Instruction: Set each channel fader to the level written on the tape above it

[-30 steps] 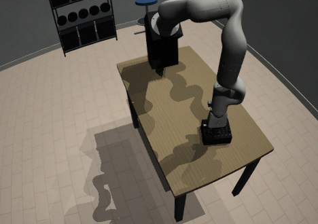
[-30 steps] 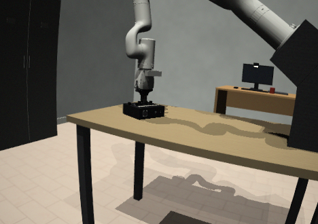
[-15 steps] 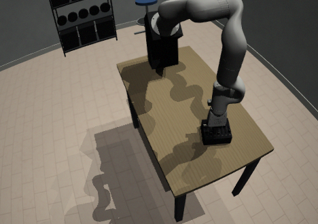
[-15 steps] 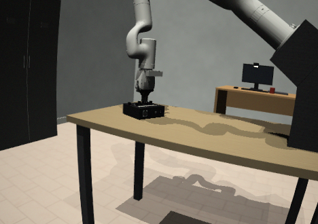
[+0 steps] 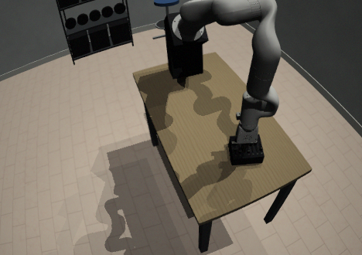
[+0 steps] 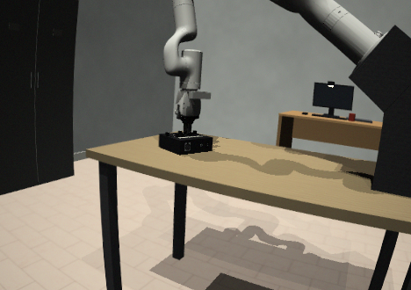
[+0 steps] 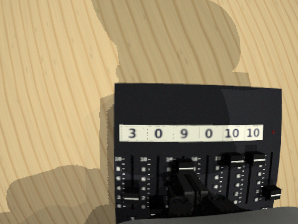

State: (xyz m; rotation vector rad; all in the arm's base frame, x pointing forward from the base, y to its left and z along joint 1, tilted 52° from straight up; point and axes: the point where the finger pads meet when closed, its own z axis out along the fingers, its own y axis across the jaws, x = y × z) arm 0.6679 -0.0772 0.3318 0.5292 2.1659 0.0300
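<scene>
The fader cap lies 4 cm to the right of my hand, 2 cm below it and 2 cm behind it. Round my hand: master fader: 7 cm to the left, 6 cm ahead, 2 cm below.
</scene>
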